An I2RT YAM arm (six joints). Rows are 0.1 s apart.
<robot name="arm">
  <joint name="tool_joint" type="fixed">
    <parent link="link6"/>
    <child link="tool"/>
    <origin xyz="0 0 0" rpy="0 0 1.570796"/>
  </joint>
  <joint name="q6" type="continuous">
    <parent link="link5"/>
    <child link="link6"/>
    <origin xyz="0.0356 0 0.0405" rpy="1.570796 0 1.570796"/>
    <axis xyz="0 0 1"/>
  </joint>
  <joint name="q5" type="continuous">
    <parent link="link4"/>
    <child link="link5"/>
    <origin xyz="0.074 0.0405 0.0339" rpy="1.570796 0 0"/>
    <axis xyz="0 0 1"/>
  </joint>
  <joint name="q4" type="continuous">
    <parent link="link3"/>
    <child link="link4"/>
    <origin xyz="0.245 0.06 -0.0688"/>
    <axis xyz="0 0 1"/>
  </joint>
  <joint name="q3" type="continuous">
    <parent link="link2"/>
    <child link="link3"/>
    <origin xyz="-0.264 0 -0.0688" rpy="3.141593 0 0"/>
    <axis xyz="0 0 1"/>
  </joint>
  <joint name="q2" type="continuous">
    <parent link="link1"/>
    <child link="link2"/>
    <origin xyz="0.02 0.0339 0.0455" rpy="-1.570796 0 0"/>
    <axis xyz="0 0 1"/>
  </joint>
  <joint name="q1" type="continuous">
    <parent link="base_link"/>
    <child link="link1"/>
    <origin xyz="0 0 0.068"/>
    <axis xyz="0 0 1"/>
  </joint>
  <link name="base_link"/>
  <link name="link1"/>
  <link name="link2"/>
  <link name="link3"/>
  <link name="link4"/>
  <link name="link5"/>
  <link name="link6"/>
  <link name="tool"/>
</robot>
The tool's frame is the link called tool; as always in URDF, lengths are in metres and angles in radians. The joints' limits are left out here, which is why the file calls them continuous.
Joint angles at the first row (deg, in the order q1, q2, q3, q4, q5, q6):
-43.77, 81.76, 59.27, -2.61, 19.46, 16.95
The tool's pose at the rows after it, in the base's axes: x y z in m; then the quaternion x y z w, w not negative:
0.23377, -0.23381, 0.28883, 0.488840, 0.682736, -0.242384, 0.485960
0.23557, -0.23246, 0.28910, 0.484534, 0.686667, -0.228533, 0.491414
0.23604, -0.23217, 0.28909, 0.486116, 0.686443, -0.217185, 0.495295
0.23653, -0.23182, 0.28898, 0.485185, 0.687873, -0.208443, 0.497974
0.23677, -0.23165, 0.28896, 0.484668, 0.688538, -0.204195, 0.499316
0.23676, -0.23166, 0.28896, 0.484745, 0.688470, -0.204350, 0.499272
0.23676, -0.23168, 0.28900, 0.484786, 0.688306, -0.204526, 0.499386
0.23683, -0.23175, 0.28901, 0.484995, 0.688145, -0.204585, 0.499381
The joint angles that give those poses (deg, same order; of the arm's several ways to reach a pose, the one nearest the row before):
-43.18, 82.13, 59.29, -2.59, 17.21, 17.10
-42.96, 82.13, 59.35, -2.59, 15.62, 17.54
-42.98, 82.13, 59.37, -2.63, 14.52, 18.41
-42.98, 82.13, 59.37, -2.65, 13.54, 18.83
-42.98, 82.13, 59.38, -2.66, 13.06, 19.03
-42.98, 82.13, 59.38, -2.66, 13.08, 19.03
-42.98, 82.13, 59.38, -2.63, 13.10, 19.03
-42.98, 82.15, 59.40, -2.63, 13.13, 19.05

